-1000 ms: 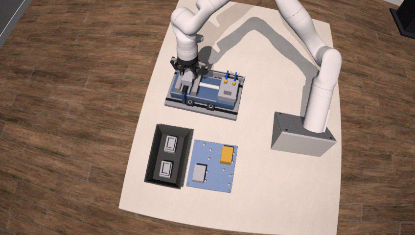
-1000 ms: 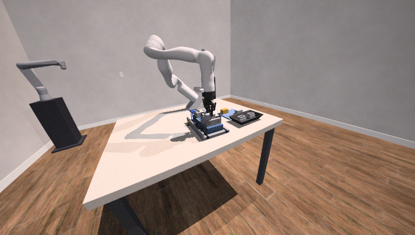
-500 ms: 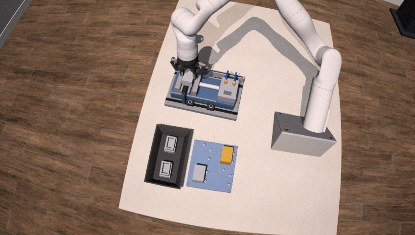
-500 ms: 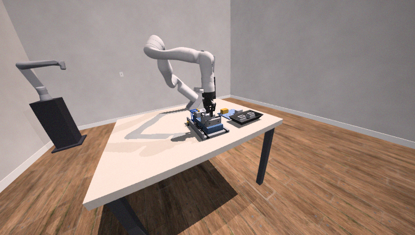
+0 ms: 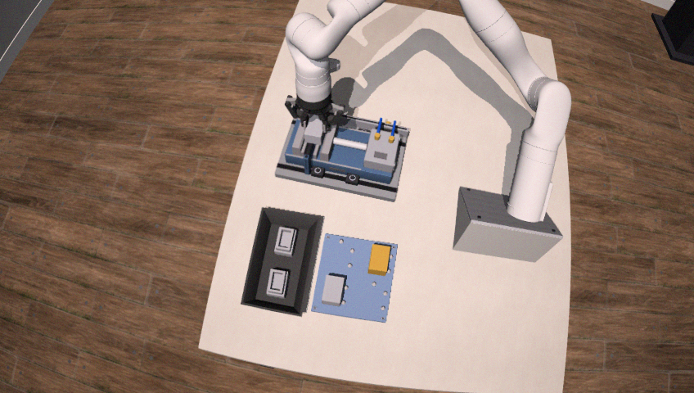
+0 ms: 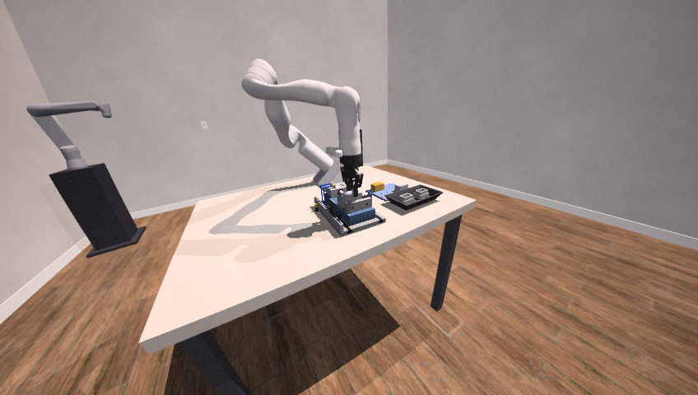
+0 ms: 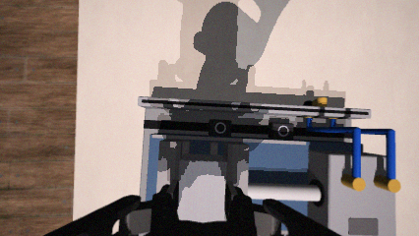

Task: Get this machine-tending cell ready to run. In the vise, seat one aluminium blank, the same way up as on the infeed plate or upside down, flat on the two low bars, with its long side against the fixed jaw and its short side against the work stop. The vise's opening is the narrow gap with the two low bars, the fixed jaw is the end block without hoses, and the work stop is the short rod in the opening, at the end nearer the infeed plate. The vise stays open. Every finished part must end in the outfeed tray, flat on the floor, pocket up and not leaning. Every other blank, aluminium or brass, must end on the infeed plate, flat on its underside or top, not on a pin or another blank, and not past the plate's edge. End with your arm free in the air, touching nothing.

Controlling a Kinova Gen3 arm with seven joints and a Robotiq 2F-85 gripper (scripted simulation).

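The white rod is 8 cm behind my hand, 2 cm to the left of it and 5 cm below it. From my hand the other things lie so: hose block (16 cm behind, 3 cm to the left, 5 cm below); then blue vise (7 cm behind, 2 cm to the left, 8 cm below); then brass blank (17 cm behind, 29 cm to the left, 10 cm below).
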